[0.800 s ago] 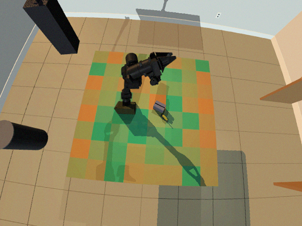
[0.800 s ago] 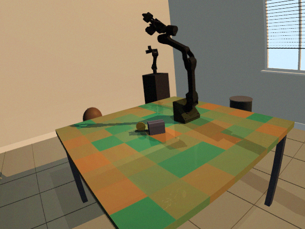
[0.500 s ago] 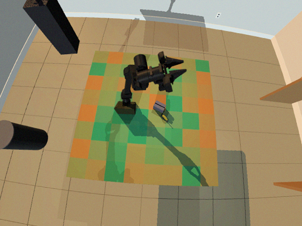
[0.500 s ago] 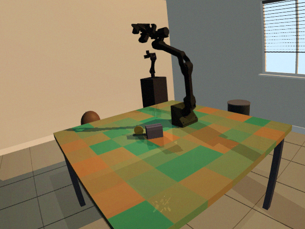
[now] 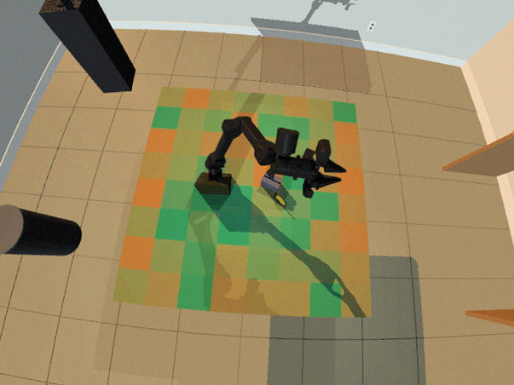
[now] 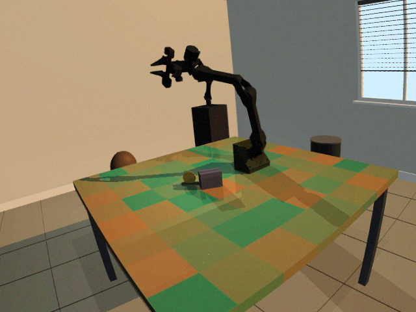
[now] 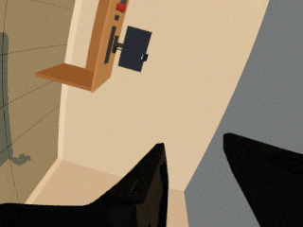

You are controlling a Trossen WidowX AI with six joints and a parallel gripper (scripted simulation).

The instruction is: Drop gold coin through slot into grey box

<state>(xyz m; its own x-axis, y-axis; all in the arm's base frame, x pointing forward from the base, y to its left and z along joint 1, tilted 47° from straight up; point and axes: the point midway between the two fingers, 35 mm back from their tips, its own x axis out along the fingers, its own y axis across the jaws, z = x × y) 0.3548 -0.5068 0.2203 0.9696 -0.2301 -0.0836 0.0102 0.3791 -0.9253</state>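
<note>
Now: gripper tip 100 mm past the gold coin, 70 mm to the right of it and 530 mm above it.
</note>
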